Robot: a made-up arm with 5 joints.
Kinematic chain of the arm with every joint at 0, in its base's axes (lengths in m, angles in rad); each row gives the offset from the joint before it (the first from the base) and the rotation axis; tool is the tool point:
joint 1: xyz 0 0 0.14 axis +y
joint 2: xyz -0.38 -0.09 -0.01 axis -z
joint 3: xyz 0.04 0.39 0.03 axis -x
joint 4: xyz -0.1 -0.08 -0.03 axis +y
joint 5: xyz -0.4 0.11 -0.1 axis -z
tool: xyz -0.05 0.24 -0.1
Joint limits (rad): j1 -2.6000..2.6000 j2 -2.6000..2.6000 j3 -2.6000..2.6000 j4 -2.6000..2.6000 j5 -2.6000..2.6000
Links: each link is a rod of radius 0.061 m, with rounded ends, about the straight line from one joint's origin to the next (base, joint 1, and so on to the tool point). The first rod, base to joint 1, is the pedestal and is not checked.
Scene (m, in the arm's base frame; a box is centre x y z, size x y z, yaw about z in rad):
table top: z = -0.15
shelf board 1: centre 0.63 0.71 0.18 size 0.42 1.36 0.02 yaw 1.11
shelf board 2: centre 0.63 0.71 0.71 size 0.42 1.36 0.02 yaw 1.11
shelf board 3: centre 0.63 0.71 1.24 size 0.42 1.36 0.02 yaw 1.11
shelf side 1: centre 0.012 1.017 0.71 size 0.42 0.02 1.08 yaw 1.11
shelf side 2: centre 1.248 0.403 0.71 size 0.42 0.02 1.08 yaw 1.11
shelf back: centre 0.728 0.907 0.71 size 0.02 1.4 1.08 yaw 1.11
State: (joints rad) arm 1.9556 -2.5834 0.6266 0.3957 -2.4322
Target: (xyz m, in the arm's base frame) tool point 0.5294 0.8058 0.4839
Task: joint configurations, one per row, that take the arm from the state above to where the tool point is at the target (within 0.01 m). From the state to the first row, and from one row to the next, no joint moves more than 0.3 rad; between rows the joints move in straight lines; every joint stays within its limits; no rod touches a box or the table.
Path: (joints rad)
1: 1.8742 -2.3122 0.6382 0.6406 -2.4508
2: 1.7929 -2.0411 0.6498 0.8855 -2.4695
3: 1.7115 -1.7699 0.6614 1.1305 -2.4881
4: 1.6301 -1.4988 0.6730 1.3754 -2.5068
5: 1.5487 -1.2276 0.6846 1.6203 -2.5254
6: 1.4674 -0.9565 0.6962 1.8652 -2.5441
7: 1.3860 -0.6853 0.7079 2.1102 -2.5627
8: 1.3046 -0.4142 0.7195 2.3551 -2.5814
9: 1.2233 -0.1430 0.7311 2.6000 -2.6000
10: 1.4984 -0.1640 0.9146 2.4090 -2.4277
11: 1.7735 -0.1850 1.0981 2.2180 -2.2554
12: 2.0486 -0.2060 1.2817 2.0270 -2.0830

